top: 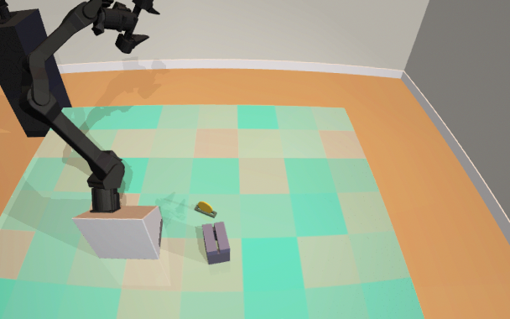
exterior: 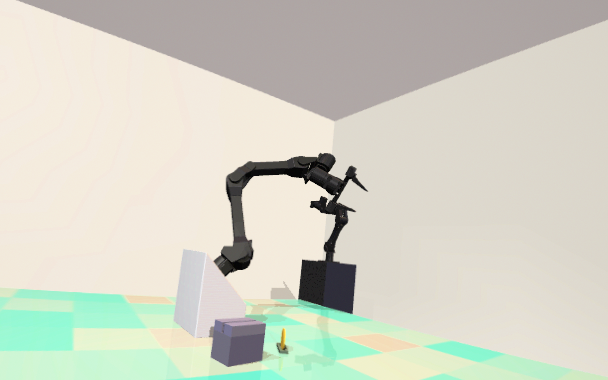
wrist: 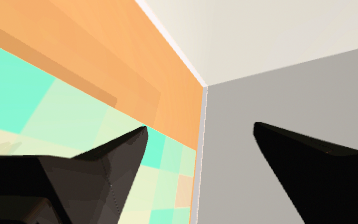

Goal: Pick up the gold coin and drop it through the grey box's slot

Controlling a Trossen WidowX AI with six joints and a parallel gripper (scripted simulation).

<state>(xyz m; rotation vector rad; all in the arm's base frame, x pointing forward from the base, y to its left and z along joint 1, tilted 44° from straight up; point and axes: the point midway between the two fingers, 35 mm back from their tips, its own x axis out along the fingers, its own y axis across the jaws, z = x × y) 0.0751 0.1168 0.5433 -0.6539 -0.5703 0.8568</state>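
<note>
Now: gripper tip 170 mm short of the gold coin, 390 mm to the left of it and 400 mm above it.
</note>
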